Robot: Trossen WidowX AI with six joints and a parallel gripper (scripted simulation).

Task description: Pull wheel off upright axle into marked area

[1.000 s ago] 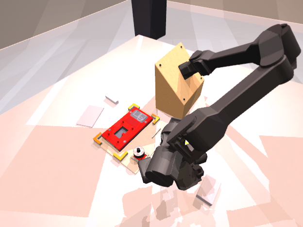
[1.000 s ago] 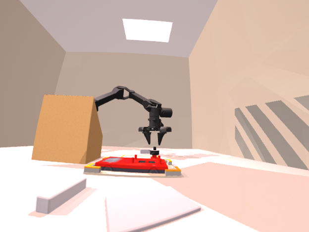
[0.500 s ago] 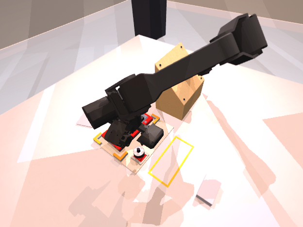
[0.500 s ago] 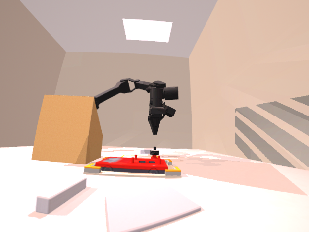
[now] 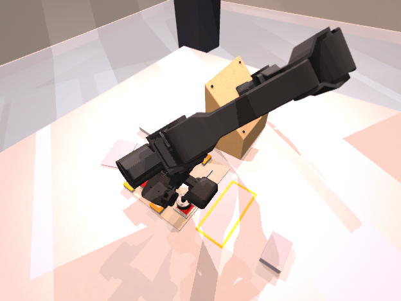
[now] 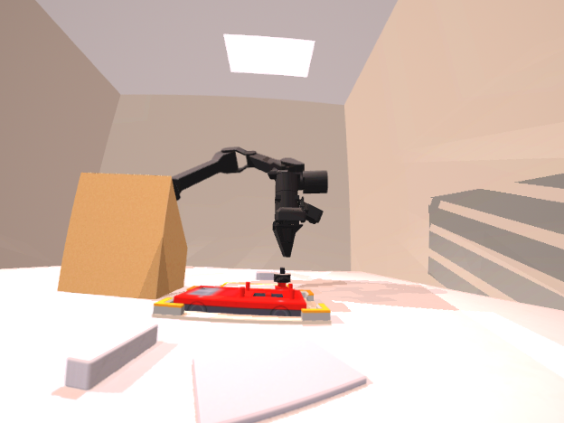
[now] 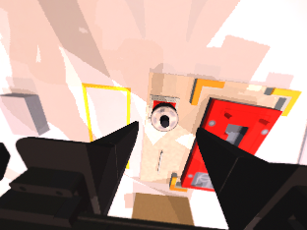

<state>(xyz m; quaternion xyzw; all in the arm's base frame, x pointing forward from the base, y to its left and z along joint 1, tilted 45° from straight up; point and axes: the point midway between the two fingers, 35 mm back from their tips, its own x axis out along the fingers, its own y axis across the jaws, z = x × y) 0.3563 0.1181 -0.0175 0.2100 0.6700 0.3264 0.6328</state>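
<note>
Right now the wheel is 1 cm behind my gripper tip and 5 cm below it. Round my gripper tip: axle: 1 cm behind, 5 cm below; then pale flat plate: 32 cm to the right, 8 cm below; then pale block: 8 cm behind, 25 cm to the left, 7 cm below.
</note>
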